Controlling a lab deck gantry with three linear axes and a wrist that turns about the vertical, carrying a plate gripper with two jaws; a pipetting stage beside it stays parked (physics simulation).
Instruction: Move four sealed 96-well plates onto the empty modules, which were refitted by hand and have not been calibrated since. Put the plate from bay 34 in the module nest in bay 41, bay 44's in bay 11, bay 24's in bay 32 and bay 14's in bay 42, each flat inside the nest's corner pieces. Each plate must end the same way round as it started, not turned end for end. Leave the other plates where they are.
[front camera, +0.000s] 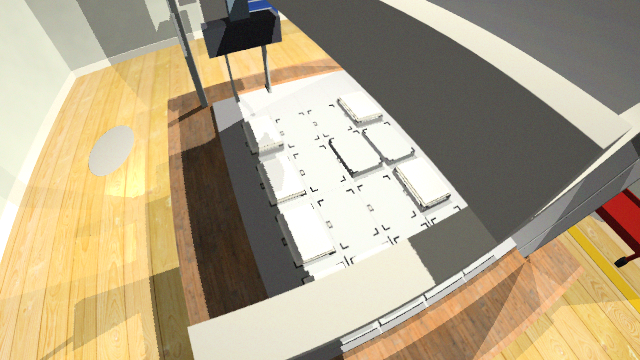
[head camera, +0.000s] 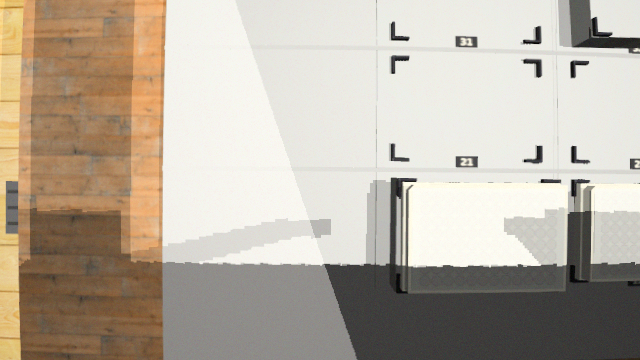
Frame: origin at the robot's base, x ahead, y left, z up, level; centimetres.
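Seen in the pictures: gripper, between the fingertips: (front camera: 252, 94); robot's base, origin of its link: (front camera: 243, 130) (head camera: 393, 279).
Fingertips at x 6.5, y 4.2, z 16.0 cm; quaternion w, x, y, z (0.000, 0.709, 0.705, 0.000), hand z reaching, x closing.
Note:
Pixels of each thing's middle, then the offset from my fingertips to it. "spot": a spot on its surface instead.
- sealed plate, middle of its body: (head camera: 483, 237) (front camera: 261, 132) dz -13.4, dx -0.1, dy +0.1 cm
- bay 32, a spot on its surface: (front camera: 356, 154) spot: dz -14.1, dx +17.8, dy +21.1 cm
- bay 42, middle of its body: (front camera: 387, 142) dz -14.9, dx +16.6, dy +32.2 cm
- bay 12, a spot on its surface: (head camera: 617, 240) spot: dz -14.6, dx +12.5, dy -0.5 cm
- bay 13, a spot on its surface: (front camera: 306, 231) spot: dz -14.5, dx +33.0, dy +0.6 cm
- bay 43, a spot on its surface: (front camera: 422, 181) spot: dz -12.7, dx +33.3, dy +31.3 cm
The gripper (front camera: 253, 96) is open and empty above the far end of the deck, beyond bay 11. It does not show in the head view. A sealed plate (front camera: 264, 134) (head camera: 485, 230) sits in bay 11, flat inside the corner pieces as far as these show. Another plate (front camera: 360, 106) sits in bay 41. The module in bay 32 (front camera: 356, 154) and the module in bay 42 (front camera: 389, 141) are raised and bare. Bay 14 shows partly at the near left; its contents are unclear. Bays 24, 34 and 44 are largely cut off by the near beam.
Plates also stand in bay 12 (front camera: 283, 176) (head camera: 617, 240), bay 13 (front camera: 306, 231) and bay 43 (front camera: 422, 181). A broad dark panel (front camera: 440, 100) covers the right side of the front view. A pale beam (front camera: 310, 305) crosses the near end. A post (front camera: 187, 55) stands at the far left.

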